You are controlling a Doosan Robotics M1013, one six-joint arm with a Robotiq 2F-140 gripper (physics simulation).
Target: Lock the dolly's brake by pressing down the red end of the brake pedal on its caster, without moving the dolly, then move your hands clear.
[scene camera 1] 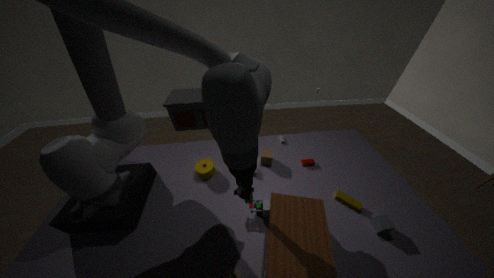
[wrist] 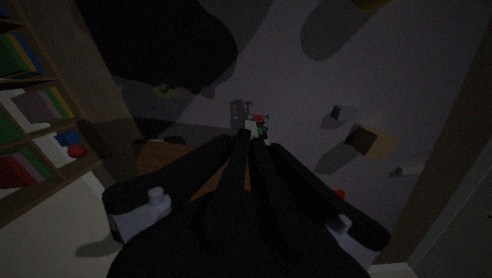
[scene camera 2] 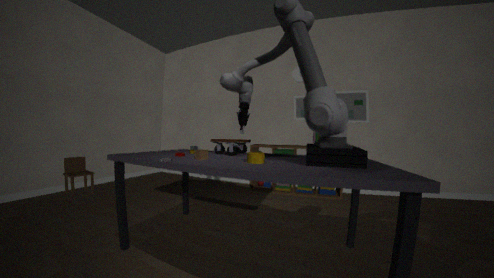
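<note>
The dolly's wooden deck is level in the scene camera 2 view, with its dark wheels at the tabletop. The brake pedal sticks out beside the deck's corner; its red end and green end both show. Whether the red end is down is too small to tell. My gripper is shut and empty. Its pale tip is above deck height and apart from the dolly in the scene camera 2 view. In the wrist view the fingers hide part of the deck and caster.
A yellow round block, a tan block and a red block lie on the table. A yellow bar and a grey block are right of the dolly.
</note>
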